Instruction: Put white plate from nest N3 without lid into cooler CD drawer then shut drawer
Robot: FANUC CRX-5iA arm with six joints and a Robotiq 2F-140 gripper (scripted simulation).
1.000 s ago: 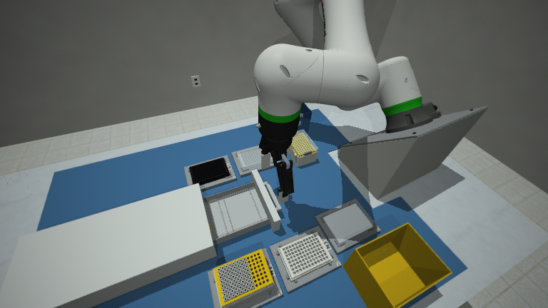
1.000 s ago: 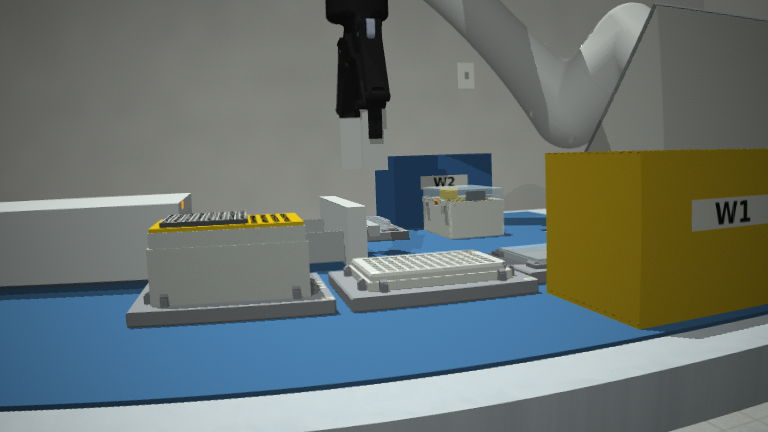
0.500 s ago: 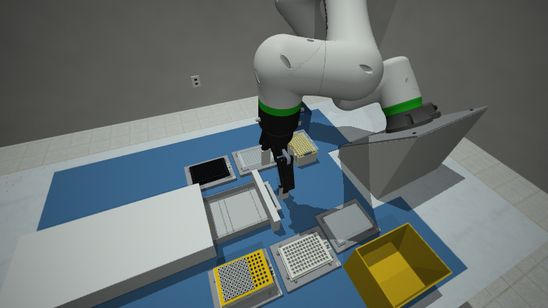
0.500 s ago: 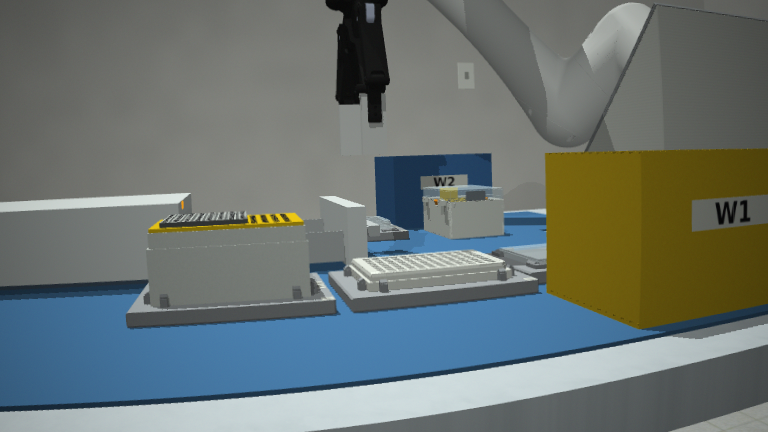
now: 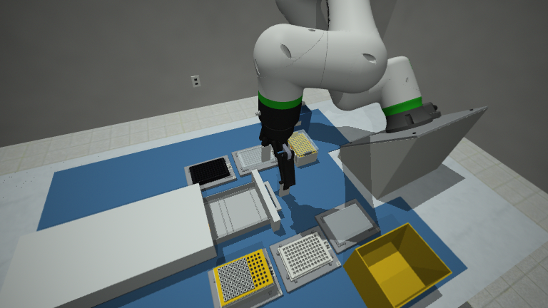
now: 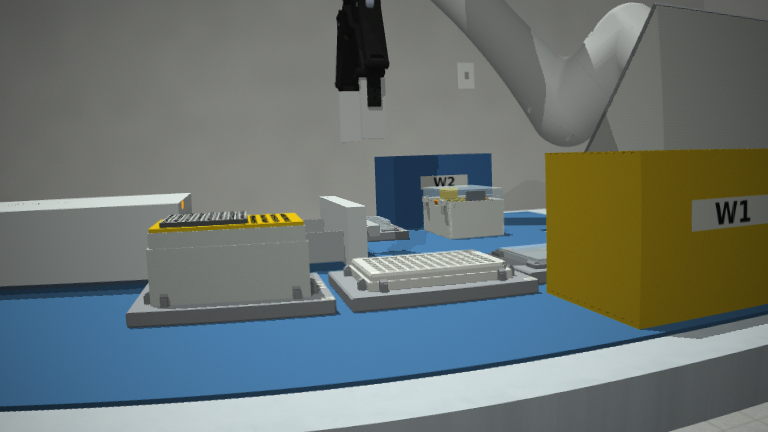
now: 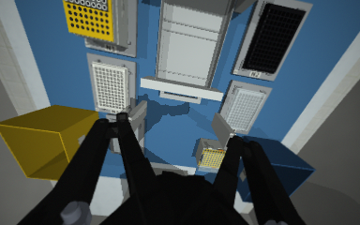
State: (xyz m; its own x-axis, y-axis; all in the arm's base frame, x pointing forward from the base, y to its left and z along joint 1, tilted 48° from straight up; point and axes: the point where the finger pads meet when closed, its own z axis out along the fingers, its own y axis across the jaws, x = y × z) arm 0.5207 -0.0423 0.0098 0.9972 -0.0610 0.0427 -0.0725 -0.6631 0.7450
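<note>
Right now my hand is 19 cm to the right of the white plate and 14 cm above it. Round my hand: clear plate 19 cm to the right, 14 cm below, 3 cm behind; then yellow tip box 17 cm to the left, 17 cm ahead, 10 cm below; then drawer 14 cm ahead, 13 cm below, 1 cm to the right.
</note>
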